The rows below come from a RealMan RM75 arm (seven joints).
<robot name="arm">
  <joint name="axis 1" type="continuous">
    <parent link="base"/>
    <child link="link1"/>
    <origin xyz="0 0 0.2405"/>
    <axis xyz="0 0 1"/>
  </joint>
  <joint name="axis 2" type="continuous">
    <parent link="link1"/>
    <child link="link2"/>
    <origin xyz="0 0 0" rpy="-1.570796 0 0"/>
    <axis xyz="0 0 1"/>
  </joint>
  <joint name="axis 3" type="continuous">
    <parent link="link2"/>
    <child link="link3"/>
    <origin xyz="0 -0.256 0" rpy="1.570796 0 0"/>
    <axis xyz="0 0 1"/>
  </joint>
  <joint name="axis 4" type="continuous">
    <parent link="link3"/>
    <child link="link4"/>
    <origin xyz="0 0 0" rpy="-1.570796 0 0"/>
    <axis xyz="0 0 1"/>
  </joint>
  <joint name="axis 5" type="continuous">
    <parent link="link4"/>
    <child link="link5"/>
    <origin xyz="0 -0.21 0" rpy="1.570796 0 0"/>
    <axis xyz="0 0 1"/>
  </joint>
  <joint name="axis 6" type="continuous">
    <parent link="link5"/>
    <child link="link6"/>
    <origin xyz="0 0 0" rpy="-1.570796 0 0"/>
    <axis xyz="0 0 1"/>
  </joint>
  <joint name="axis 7" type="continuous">
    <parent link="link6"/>
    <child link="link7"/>
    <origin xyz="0 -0.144 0" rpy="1.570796 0 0"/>
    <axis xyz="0 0 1"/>
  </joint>
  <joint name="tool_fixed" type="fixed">
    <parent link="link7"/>
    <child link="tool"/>
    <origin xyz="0 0 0"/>
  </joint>
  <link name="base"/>
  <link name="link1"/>
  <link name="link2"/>
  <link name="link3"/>
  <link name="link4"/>
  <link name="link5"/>
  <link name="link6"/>
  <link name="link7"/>
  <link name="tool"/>
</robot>
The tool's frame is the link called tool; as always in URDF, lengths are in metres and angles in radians. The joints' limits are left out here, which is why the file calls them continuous.
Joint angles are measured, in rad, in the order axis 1, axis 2, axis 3, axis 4, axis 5, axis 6, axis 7. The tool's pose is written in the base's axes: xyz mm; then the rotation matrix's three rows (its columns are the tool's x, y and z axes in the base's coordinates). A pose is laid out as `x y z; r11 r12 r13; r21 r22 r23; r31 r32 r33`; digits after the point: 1 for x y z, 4 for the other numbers.
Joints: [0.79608 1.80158 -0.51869 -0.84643 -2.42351 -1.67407 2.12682]
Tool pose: 235.4 410.4 151.5; 0.6585 -0.7526 0.0009; -0.6877 -0.6012 0.4069; -0.3057 -0.2686 -0.9135
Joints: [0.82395 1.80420 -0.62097 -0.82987 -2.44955 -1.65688 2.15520]
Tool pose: 226.9 415.7 136.1; 0.6808 -0.7290 0.0720; -0.7036 -0.6233 0.3412; -0.2038 -0.2829 -0.9372
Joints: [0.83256 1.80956 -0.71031 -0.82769 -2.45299 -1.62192 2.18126]
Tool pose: 223.0 419.8 124.9; 0.6937 -0.7086 0.1292; -0.7063 -0.6340 0.3150; -0.1413 -0.3098 -0.9402
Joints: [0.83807 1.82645 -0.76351 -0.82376 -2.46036 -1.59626 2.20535]
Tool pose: 220.7 421.1 111.6; 0.6922 -0.7037 0.1599; -0.7141 -0.6359 0.2928; -0.1044 -0.3169 -0.9427
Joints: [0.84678 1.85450 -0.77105 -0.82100 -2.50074 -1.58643 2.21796]
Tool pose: 220.6 419.9 98.5; 0.6833 -0.7063 0.1848; -0.7264 -0.6322 0.2695; -0.0736 -0.3184 -0.9451
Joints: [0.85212 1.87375 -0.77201 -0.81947 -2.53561 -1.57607 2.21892]
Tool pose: 221.8 419.2 90.4; 0.6807 -0.7026 0.2071; -0.7308 -0.6320 0.2581; -0.0504 -0.3270 -0.9437
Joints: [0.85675 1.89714 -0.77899 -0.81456 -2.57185 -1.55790 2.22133]
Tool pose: 223.4 418.3 79.7; 0.6774 -0.6979 0.2327; -0.7353 -0.6320 0.2448; -0.0238 -0.3369 -0.9412
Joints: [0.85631 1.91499 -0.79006 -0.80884 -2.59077 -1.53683 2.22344]
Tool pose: 225.3 417.4 70.7; 0.6751 -0.6945 0.2489; -0.7377 -0.6318 0.2380; -0.0081 -0.3443 -0.9388
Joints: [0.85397 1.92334 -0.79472 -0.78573 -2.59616 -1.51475 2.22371]
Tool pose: 229.5 416.0 63.2; 0.6653 -0.7024 0.2530; -0.7466 -0.6242 0.2302; -0.0038 -0.3421 -0.9397
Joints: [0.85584 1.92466 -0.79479 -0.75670 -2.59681 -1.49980 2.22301]
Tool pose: 232.8 415.1 57.9; 0.6548 -0.7127 0.2518; -0.7558 -0.6167 0.2200; -0.0015 -0.3343 -0.9425
